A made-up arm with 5 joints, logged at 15 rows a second.
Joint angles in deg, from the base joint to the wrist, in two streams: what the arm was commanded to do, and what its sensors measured. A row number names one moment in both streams.
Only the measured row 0 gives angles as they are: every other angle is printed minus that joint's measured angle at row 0.
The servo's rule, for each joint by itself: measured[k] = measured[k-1] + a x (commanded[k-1-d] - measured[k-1]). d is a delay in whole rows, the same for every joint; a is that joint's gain. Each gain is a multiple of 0.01, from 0.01 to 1. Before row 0 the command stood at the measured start. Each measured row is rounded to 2 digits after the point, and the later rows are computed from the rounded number. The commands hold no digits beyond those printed.
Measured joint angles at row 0:
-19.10 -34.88 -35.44 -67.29 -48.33
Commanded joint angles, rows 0 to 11:
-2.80 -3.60 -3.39 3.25 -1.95
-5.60 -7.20 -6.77 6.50 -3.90
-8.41 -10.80 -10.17 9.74 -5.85
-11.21 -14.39 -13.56 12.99 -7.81
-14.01 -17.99 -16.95 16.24 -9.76
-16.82 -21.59 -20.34 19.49 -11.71
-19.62 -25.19 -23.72 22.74 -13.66
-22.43 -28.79 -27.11 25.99 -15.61
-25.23 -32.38 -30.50 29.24 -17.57
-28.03 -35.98 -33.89 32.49 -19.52
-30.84 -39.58 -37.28 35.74 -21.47
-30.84 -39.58 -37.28 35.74 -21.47
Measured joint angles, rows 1 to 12:
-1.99 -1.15 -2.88 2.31 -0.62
-4.55 -3.09 -6.19 5.28 -1.67
-7.29 -5.56 -9.57 8.45 -3.01
-10.07 -8.39 -12.96 11.67 -4.55
-12.87 -11.46 -16.35 14.91 -6.22
-15.67 -14.70 -19.74 18.16 -7.98
-18.47 -18.06 -23.12 21.41 -9.80
-21.28 -21.49 -26.51 24.66 -11.66
-24.08 -24.97 -29.90 27.91 -13.55
-26.88 -28.49 -33.29 31.16 -15.46
-29.69 -32.04 -36.68 34.41 -17.38
-30.51 -34.45 -37.19 35.35 -18.69
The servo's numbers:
d 0
a 0.71 0.32 0.85 0.71 0.32

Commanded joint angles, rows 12 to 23:
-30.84 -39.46 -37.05 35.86 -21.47
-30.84 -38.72 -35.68 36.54 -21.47
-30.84 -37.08 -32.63 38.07 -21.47
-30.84 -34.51 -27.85 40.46 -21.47
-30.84 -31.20 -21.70 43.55 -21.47
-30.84 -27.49 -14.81 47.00 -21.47
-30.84 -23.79 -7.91 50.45 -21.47
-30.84 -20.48 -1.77 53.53 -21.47
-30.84 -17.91 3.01 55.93 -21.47
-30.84 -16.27 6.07 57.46 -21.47
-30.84 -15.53 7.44 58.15 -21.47
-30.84 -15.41 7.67 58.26 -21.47
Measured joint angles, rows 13 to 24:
-30.74 -36.05 -37.07 35.71 -19.58
-30.81 -36.90 -35.89 36.30 -20.18
-30.83 -36.96 -33.12 37.56 -20.59
-30.84 -36.18 -28.64 39.62 -20.87
-30.84 -34.59 -22.74 42.41 -21.06
-30.84 -32.32 -16.00 45.67 -21.19
-30.84 -29.59 -9.12 49.06 -21.28
-30.84 -26.67 -2.87 52.23 -21.34
-30.84 -23.87 2.13 54.86 -21.38
-30.84 -21.44 5.48 56.71 -21.41
-30.84 -19.55 7.15 57.73 -21.43
-30.84 -18.23 7.59 58.11 -21.44

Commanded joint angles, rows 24 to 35:
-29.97 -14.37 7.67 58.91 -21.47
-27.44 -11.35 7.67 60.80 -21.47
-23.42 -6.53 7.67 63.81 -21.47
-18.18 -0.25 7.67 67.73 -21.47
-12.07 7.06 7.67 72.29 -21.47
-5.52 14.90 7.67 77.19 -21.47
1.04 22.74 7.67 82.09 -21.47
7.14 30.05 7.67 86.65 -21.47
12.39 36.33 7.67 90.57 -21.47
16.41 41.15 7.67 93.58 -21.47
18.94 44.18 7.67 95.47 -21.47
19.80 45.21 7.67 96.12 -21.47
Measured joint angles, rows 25 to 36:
-30.22 -16.99 7.66 58.68 -21.45
-28.25 -15.19 7.67 60.19 -21.46
-24.82 -12.42 7.67 62.76 -21.46
-20.11 -8.53 7.67 66.29 -21.46
-14.40 -3.54 7.67 70.55 -21.46
-8.10 2.36 7.67 75.26 -21.46
-1.61 8.88 7.67 80.11 -21.46
4.60 15.65 7.67 84.75 -21.46
10.13 22.27 7.67 88.88 -21.46
14.59 28.31 7.67 92.22 -21.46
17.68 33.39 7.67 94.53 -21.46
19.19 37.17 7.67 95.66 -21.46

